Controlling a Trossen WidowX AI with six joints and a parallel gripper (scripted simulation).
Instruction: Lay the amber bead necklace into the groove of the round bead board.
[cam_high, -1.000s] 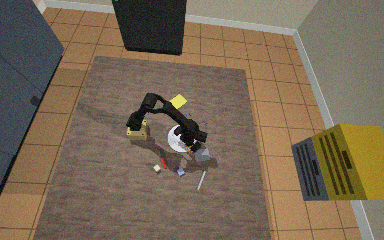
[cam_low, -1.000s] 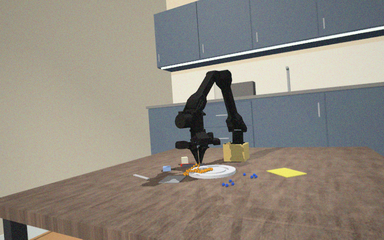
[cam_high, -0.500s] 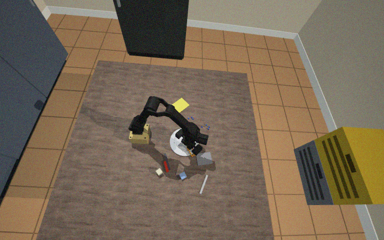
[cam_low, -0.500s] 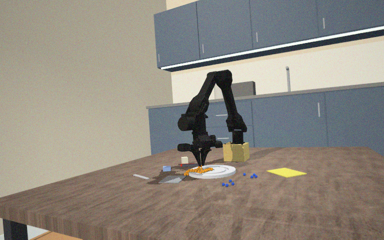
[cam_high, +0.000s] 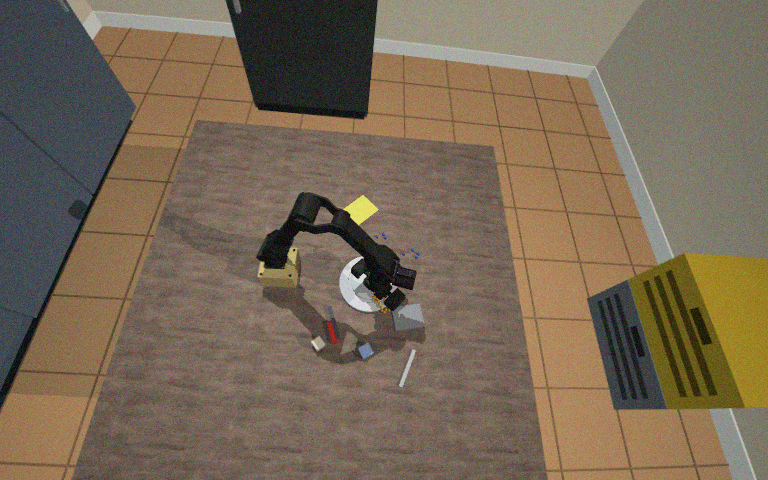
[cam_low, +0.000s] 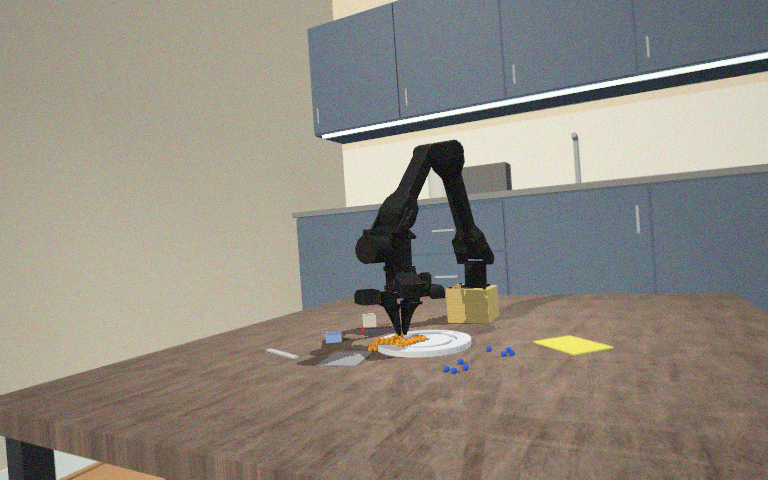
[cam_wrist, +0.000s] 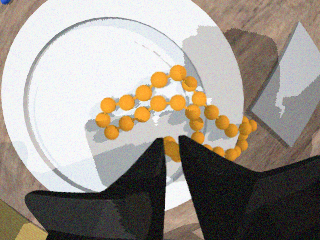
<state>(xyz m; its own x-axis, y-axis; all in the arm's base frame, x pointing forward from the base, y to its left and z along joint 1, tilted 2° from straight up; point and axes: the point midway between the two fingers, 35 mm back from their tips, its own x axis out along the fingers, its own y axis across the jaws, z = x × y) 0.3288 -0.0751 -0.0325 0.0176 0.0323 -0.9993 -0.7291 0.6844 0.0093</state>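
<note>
Right now my gripper tip is 110 mm short of the grey square tile, 70 mm to the left of it and 20 mm above it. Also, from my gripper tip: cream cube: 180 mm behind, 170 mm to the right, 10 mm below; then red stick: 140 mm behind, 120 mm to the right, 20 mm below; then light blue cube: 190 mm to the right, 30 mm behind, 20 mm below.
</note>
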